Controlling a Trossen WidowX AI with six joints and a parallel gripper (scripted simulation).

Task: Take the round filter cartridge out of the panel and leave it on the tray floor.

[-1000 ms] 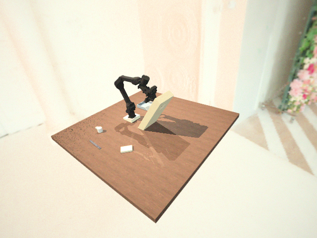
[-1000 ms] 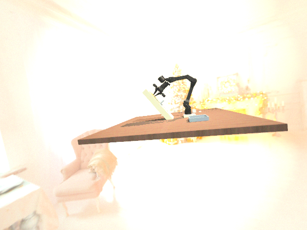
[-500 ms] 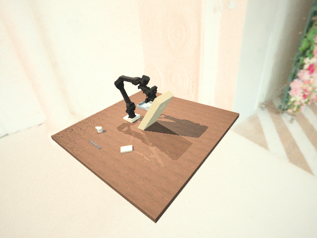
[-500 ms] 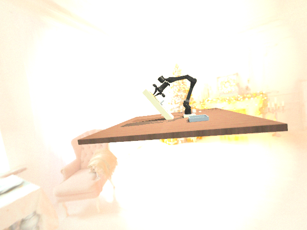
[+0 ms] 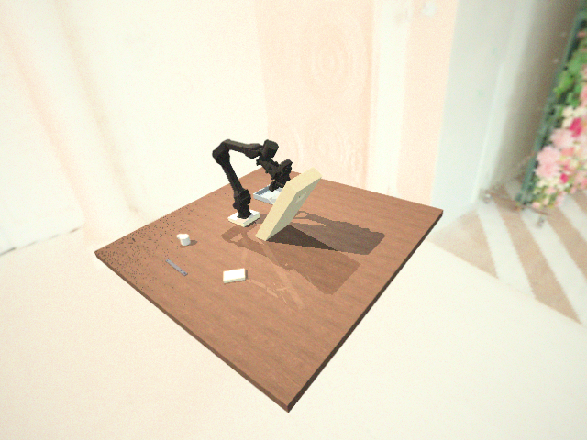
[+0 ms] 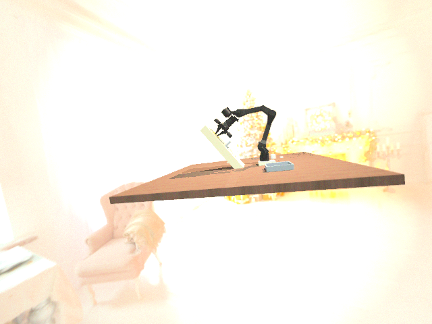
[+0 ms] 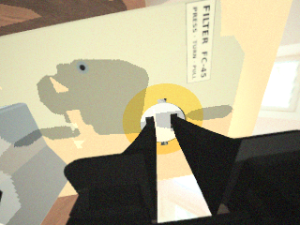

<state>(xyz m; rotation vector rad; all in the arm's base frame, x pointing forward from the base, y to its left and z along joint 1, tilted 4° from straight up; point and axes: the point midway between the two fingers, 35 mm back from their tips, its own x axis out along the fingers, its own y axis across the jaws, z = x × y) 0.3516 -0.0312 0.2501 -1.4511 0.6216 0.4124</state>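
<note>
Right now my gripper tip is 10 mm short of the round white filter cartridge and 10 mm above it. Round my gripper tip: light blue tray: 400 mm behind, 330 mm to the left, 270 mm below; then flat white block: 100 mm behind, 350 mm to the right, 270 mm below.
</note>
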